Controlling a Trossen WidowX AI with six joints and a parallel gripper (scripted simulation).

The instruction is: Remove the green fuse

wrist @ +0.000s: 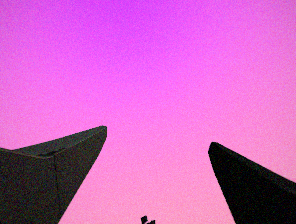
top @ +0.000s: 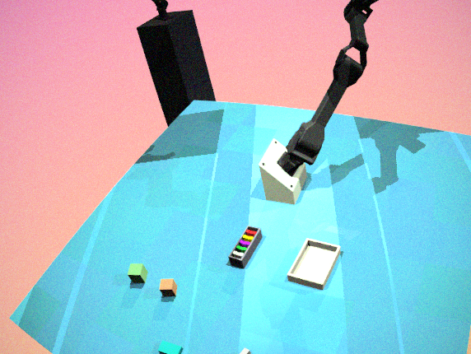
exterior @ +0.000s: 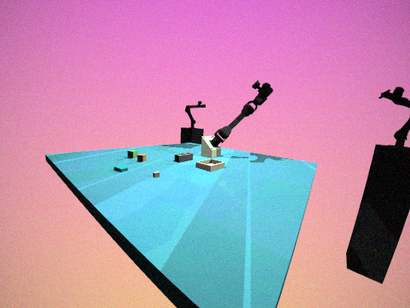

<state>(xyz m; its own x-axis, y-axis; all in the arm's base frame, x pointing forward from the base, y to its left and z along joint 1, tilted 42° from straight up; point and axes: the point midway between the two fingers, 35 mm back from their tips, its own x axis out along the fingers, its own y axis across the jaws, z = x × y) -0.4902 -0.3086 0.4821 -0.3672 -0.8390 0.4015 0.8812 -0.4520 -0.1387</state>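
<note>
Now: the green fuse 85 cm ahead of my gripper tip, 9 cm to the right of it and 62 cm below it. Also, from my gripper tip: orange cube (104 cm ahead, 23 cm to the right, 63 cm below); then tray (82 cm ahead, 11 cm to the left, 65 cm below); then green cube (104 cm ahead, 34 cm to the right, 63 cm below).
</note>
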